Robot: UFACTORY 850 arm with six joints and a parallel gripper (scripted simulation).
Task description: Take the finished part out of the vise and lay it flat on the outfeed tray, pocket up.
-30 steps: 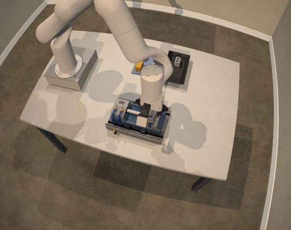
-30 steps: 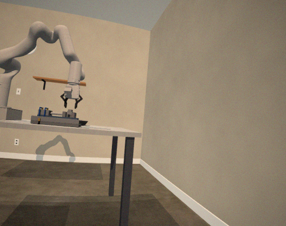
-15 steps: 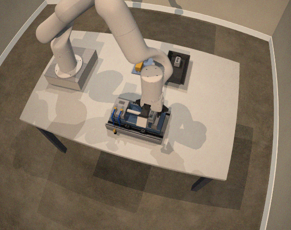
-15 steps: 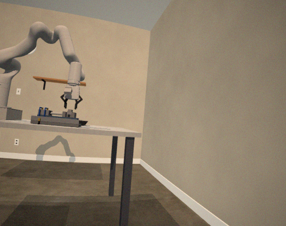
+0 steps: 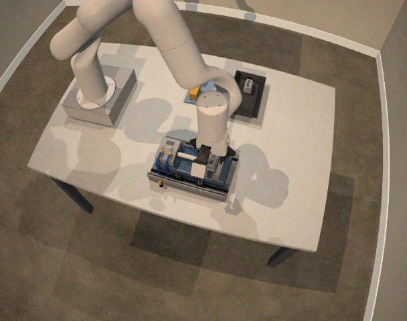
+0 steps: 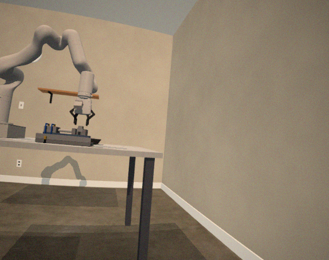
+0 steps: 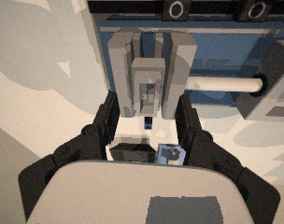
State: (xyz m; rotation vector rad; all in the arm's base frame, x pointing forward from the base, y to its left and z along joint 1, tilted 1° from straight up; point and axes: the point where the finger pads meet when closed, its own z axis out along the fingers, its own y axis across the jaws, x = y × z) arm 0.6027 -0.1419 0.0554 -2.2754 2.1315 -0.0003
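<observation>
Now: hand 100 mm above the vise and 70 mm past it. From my hand the other things lie so: brass block: 320 mm to the left, 200 mm behind, 110 mm below; blue fixture plate: 370 mm to the left, 150 mm behind, 130 mm below.
</observation>
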